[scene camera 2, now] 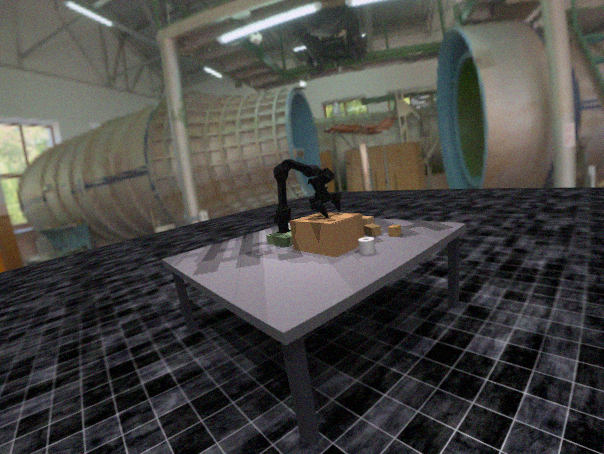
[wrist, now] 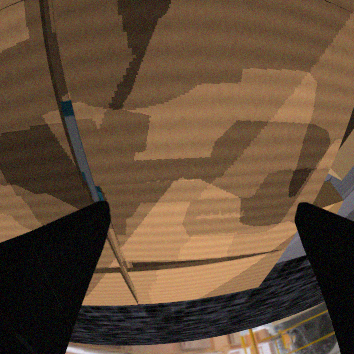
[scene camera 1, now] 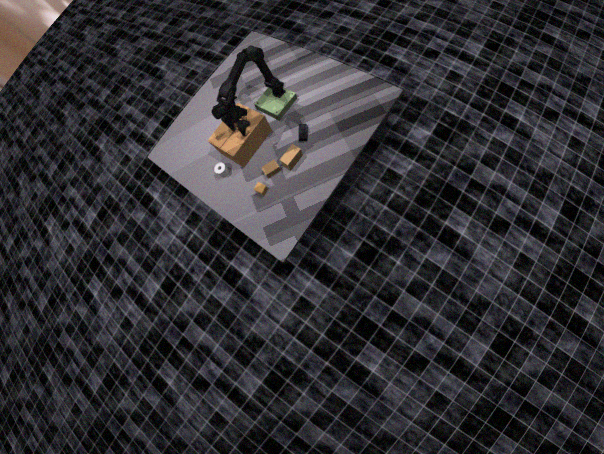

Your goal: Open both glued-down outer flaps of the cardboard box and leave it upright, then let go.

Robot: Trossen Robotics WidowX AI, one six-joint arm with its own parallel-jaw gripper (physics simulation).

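Places are measured from the arm's base along level axes (x ahead, y left, z up), in millimetres.
Where they show: gripper, fingertip midpoint: [scene camera 2: 334, 215] [wrist: 206, 212] [scene camera 1: 239, 133]; arm's base at its link origin: [scene camera 2: 284, 231] [scene camera 1: 279, 92].
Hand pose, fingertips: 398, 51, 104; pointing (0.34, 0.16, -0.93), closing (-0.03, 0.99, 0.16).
Things, the pixels of their top centre, and the offset from my fingertips, as dx, dy, dz. "spot": a spot on its surface instead. Level surfaces: height alone.
- cardboard box at its top centre: [wrist: 88, 192] [scene camera 2: 324, 217] [scene camera 1: 235, 127] -17, -48, +0
- wide right flap at a spot on its surface: [wrist: 200, 142] spot: -35, -6, -2
- left flap at a spot on its surface: [wrist: 25, 115] spot: -51, -64, -2
- blue-grey strip at its top centre: [wrist: 94, 166] -17, -48, -17
- white roll at its top centre: [scene camera 2: 366, 239] [scene camera 1: 219, 168] +222, -33, -95
- dark block at its top centre: [scene camera 1: 302, 130] -252, +248, -122
- table at its surface level: dz -155
The cardboard box [scene camera 1: 252, 147] [scene camera 2: 325, 239] stands upright on the grey table. Its two outer flaps lie nearly flat across the top. In the wrist view the wide right flap [wrist: 200, 142] and the left flap [wrist: 25, 115] meet at a narrow, slanting seam, with a blue-grey strip [wrist: 77, 145] along part of it. My gripper [scene camera 1: 239, 129] [scene camera 2: 333, 213] [wrist: 206, 212] is wide open and empty, low over the box top. In the wrist view its left fingertip overlaps the seam and its right fingertip is near the box's right edge. Contact with the cardboard cannot be told.
A green tray [scene camera 1: 275, 103] [scene camera 2: 280, 239] stands beside the box near the arm's base. A white roll [scene camera 1: 215, 169] [scene camera 2: 366, 247] stands near another box side. Small cardboard blocks [scene camera 1: 291, 157] [scene camera 1: 270, 169] [scene camera 1: 260, 188] and a dark block [scene camera 1: 303, 132] rest on the table [scene camera 1: 185, 145] [scene camera 2: 300, 290].
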